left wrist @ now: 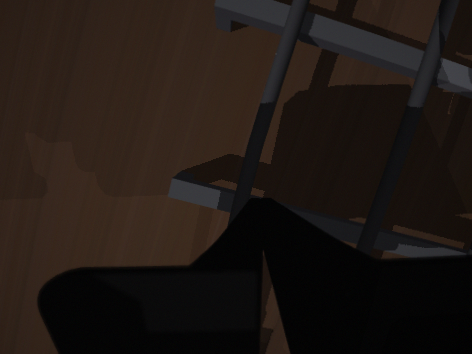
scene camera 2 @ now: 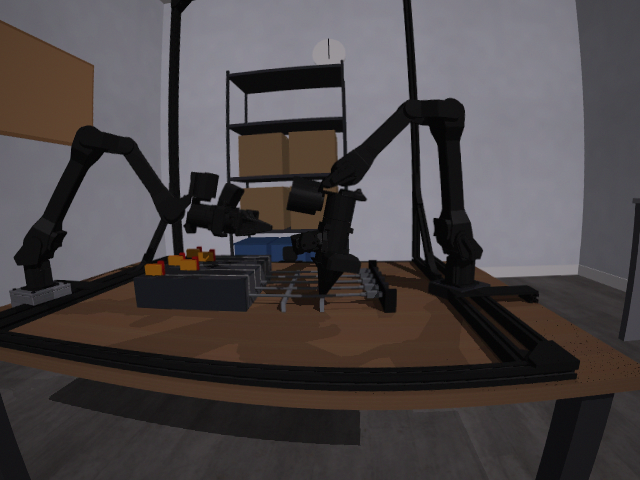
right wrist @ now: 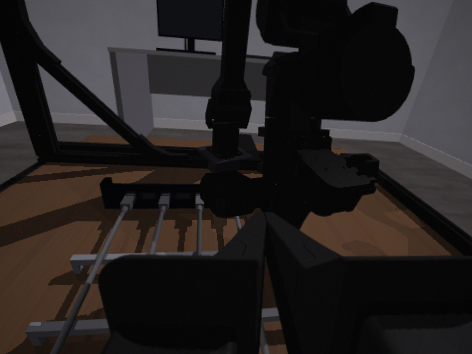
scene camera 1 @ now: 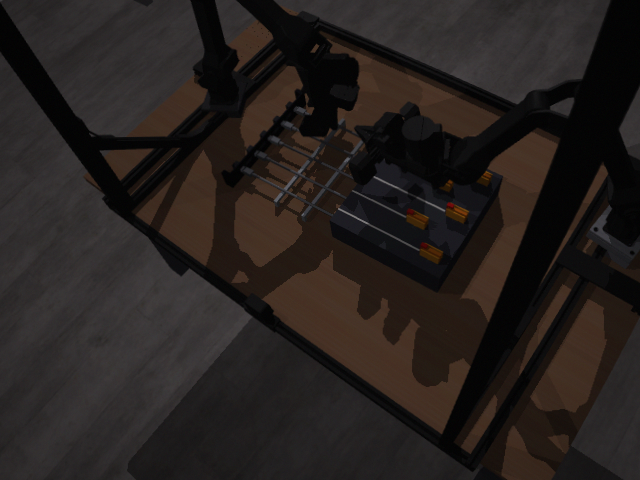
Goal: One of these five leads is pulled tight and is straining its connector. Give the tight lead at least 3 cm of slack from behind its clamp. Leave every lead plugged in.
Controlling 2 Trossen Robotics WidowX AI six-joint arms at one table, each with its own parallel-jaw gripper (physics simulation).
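Where they show: left gripper, between the fingertips: [left wrist: 259,208] [scene camera 2: 321,295] [scene camera 1: 335,129]; right gripper, between the fingertips: [scene camera 2: 271,227] [right wrist: 263,221] [scene camera 1: 355,128]; left arm's base, origin of its link: [scene camera 2: 459,282] [right wrist: 224,151] [scene camera 1: 224,95]; right arm's base, origin of its link: [scene camera 2: 40,286] [scene camera 1: 623,227].
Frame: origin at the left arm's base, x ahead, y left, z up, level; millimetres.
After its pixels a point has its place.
Five grey leads run from plugs on a black connector strip [scene camera 1: 231,177] {x 86, y -256, z 7 mm} [scene camera 2: 389,300] {x 201, y 9, z -3 mm} [right wrist: 145,195] {x 110, y -204, z -2 mm}, over two pale bars, to a dark block [scene camera 1: 385,256] {x 451, y -425, z 11 mm} [scene camera 2: 191,293] {x 552, y -168, z 9 mm} with orange, red-tipped clamps [scene camera 1: 431,253] {x 540, y -435, z 58 mm} [scene camera 2: 154,268] {x 629, y -231, z 55 mm}. I cannot tell which lead is tight. My left gripper [scene camera 2: 322,292] {x 298, y -90, z -5 mm} [left wrist: 259,208] {x 298, y -90, z -5 mm} is shut and points down at the outermost lead [left wrist: 285,55] {x 354, y -108, z 0 mm}, the nearest in scene camera 2. Its tips overlap that lead in the left wrist view; contact is unclear. My right gripper [scene camera 2: 270,227] {x 368, y -198, z 128 mm} [right wrist: 263,221] {x 368, y -198, z 128 mm} is shut, held nearly level above the leads near the block. The arms hide some plugs and clamps.
The pale bars [scene camera 1: 279,199] {x 204, y -297, z -8 mm} [left wrist: 367,46] {x 354, y -141, z -6 mm} cross beneath the leads between strip and block. The two wrists are close together above them. Black frame rails [scene camera 1: 330,358] {x 366, y -637, z -32 mm} [scene camera 2: 289,373] {x 449, y 167, z -7 mm} edge the wooden table, with upright posts at its sides. Shadows darken the leads.
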